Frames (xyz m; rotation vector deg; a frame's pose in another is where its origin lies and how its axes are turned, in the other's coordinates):
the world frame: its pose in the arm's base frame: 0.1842 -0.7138 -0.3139 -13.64 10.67 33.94
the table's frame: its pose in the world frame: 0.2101 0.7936 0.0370 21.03 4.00 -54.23
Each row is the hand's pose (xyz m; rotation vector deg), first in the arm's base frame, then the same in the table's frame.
Working: the arm's base frame: its pose in the table's frame: 0.0006 -0.0138 0.4736 -1.49 -12.66 22.46

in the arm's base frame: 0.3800 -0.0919 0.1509 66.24 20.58 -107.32
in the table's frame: 0.3443 0.0436 0.7064 66.83 23.07 -79.84
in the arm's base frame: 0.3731 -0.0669 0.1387 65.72 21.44 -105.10
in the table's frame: 0.3314 0.0643 0.6913 66.03 23.63 -77.67
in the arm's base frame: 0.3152 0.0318 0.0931 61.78 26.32 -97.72
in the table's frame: 0.2521 0.1342 0.6281 60.96 26.94 -70.57
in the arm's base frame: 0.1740 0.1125 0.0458 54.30 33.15 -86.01
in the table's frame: 0.1049 0.1557 0.5470 51.87 31.26 -59.47
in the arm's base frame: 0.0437 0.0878 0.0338 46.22 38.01 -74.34
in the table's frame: -0.0005 0.0834 0.5098 42.51 33.82 -48.53
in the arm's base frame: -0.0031 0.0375 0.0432 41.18 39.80 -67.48
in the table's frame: -0.0258 0.0189 0.5126 36.89 34.35 -42.14
